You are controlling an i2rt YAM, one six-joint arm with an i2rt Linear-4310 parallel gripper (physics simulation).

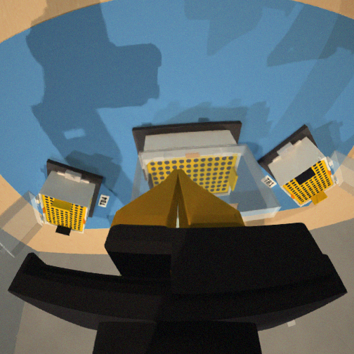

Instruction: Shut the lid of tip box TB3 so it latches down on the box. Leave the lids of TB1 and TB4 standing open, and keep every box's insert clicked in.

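The middle tip box (pixel 190 140), with its label hidden, stands between the labelled boxes and is by elimination TB3. Its yellow dotted insert (pixel 212 172) sits in the top. Its clear lid (pixel 257 187) is not shut flat; it shows around and to the right of the insert, its lower part partly hidden by my fingers. My gripper (pixel 177 175) is shut and empty, its tips in front of the insert; contact with the lid cannot be told. TB4 (pixel 72 187) is at left, its lid (pixel 17 225) open. TB1 (pixel 295 160) is at right, its lid (pixel 345 167) open. Both show yellow inserts.
The boxes stand on a blue mat (pixel 200 75) with a tan surface (pixel 15 15) around it. Dark bases (pixel 185 126) stick out behind the boxes. TB4 and TB1 flank the middle box closely. The arm's shadow falls across the mat at upper left.
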